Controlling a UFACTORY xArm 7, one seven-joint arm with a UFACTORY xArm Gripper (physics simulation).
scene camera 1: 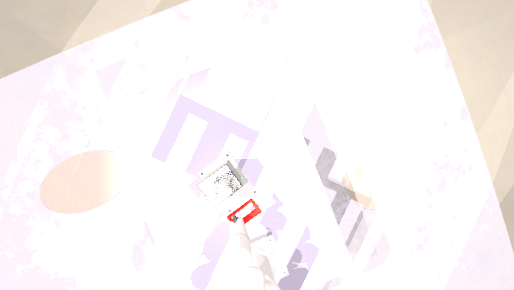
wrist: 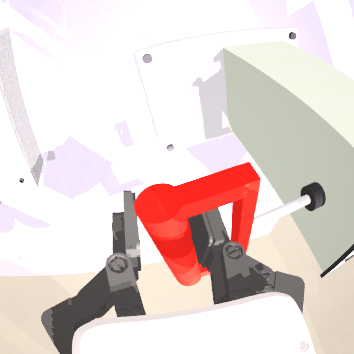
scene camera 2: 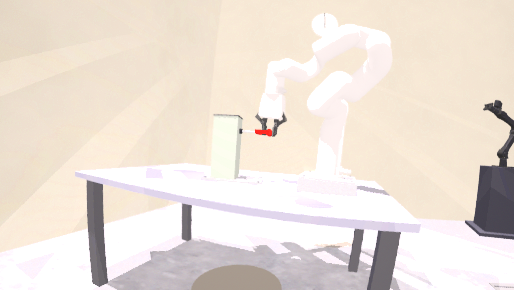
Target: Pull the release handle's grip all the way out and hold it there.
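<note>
The red release handle [scene camera 1: 256, 206] [scene camera 2: 261, 132] [wrist: 215, 189] is a rectangular loop with a thick round grip bar [wrist: 172, 245] on its outer side. A white rod [scene camera 2: 248, 131] [wrist: 282, 209] runs from it to a black collar [scene camera 2: 241, 131] [wrist: 313, 196] on the pale green housing [scene camera 2: 225, 147] [wrist: 285, 125]. A length of rod shows between loop and collar. My gripper [scene camera 1: 234, 218] [scene camera 2: 269, 132] [wrist: 162, 203] points down and is shut on the grip bar, one finger inside the loop, the other on the outer side.
The housing stands on a white base plate [wrist: 175, 100] with dark bolts on the white table [scene camera 2: 240, 207]. The arm's base [scene camera 2: 326, 185] stands to the right of the housing in scene camera 2. A dark pedestal [scene camera 2: 495, 200] with a black arm stands beyond the table.
</note>
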